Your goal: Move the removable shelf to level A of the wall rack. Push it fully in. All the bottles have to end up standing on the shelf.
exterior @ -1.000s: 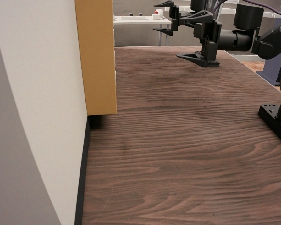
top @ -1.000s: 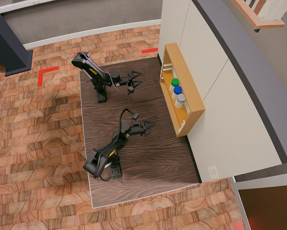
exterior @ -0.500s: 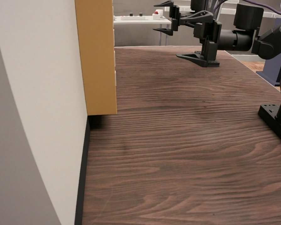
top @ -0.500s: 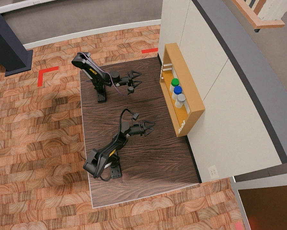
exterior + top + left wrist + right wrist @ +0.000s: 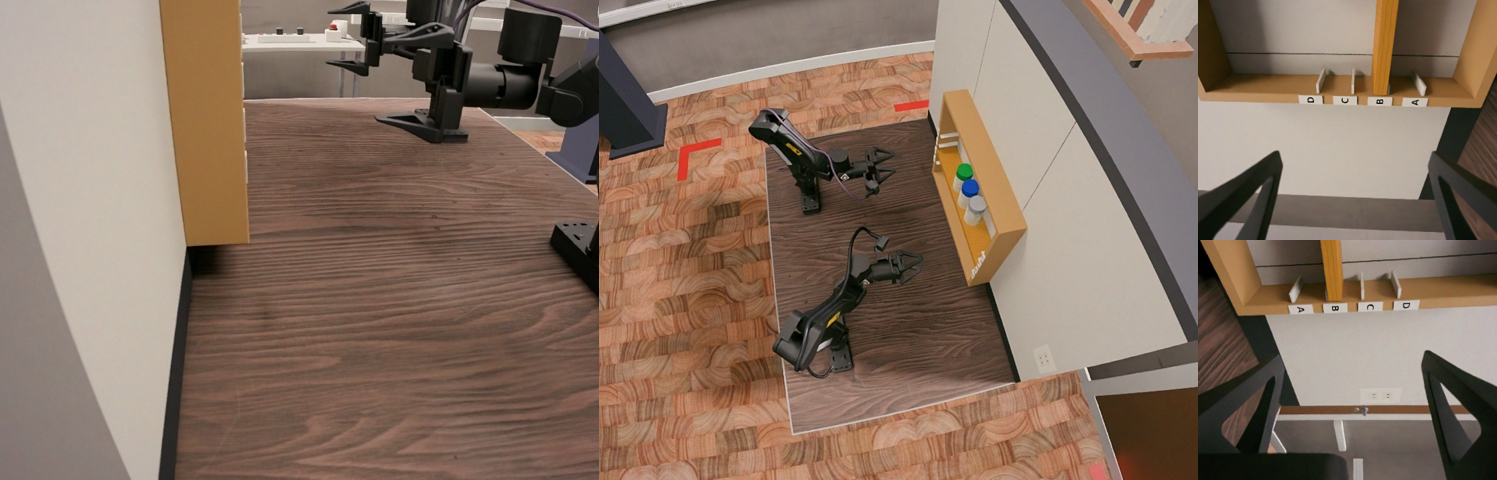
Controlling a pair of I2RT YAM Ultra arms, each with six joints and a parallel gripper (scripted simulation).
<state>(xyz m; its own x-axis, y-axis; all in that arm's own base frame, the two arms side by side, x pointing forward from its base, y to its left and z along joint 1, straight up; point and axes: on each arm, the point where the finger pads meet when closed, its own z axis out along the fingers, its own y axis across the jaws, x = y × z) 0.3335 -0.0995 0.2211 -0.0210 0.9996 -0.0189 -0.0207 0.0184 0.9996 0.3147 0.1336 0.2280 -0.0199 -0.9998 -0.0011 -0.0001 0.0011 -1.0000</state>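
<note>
My left gripper is now 21 cm short of the green-capped bottle, 14 cm to the left of it and 2 cm below it. From my left hand the other things lie so: orange wall rack (21 cm ahead, 20 cm to the right, 3 cm above); then blue-capped bottle (20 cm to the right, 20 cm ahead, 2 cm above); then removable shelf (21 cm ahead, 20 cm to the right, 4 cm below).
My right hand is 22 cm short of the grey-capped bottle, 12 cm to the right of it and 3 cm below it. Round my right hand: orange wall rack: 22 cm ahead, 19 cm to the left, 4 cm above; blue-capped bottle: 22 cm ahead, 18 cm to the left, 3 cm above; removable shelf: 22 cm ahead, 19 cm to the left, 3 cm below.
</note>
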